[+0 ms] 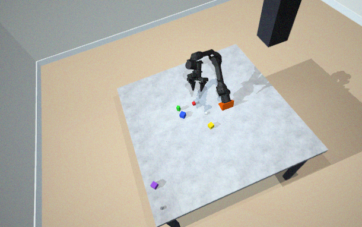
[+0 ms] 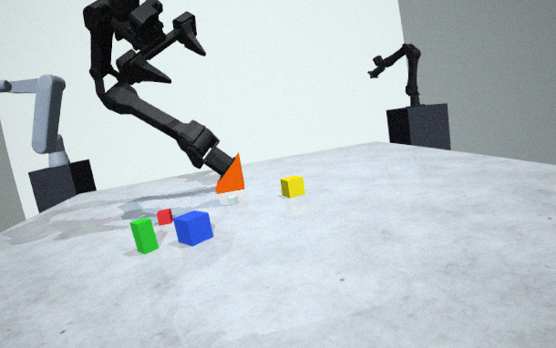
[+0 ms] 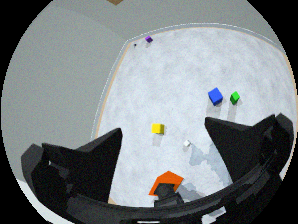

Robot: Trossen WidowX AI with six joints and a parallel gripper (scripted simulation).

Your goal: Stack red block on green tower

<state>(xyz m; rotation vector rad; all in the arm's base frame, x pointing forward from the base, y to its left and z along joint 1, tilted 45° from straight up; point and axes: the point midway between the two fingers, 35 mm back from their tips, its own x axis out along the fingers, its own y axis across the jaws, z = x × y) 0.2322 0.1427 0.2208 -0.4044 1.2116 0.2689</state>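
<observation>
Now: the red block 28 cm below my gripper tip, 10 cm to the right of it and 1 cm ahead of it. From my gripper tip the other things lie so: tiny white block (28 cm below, 5 cm behind, 4 cm to the left); yellow cube (27 cm below, 17 cm to the left, 3 cm behind); blue cube (27 cm below, 14 cm ahead, 2 cm to the right).
</observation>
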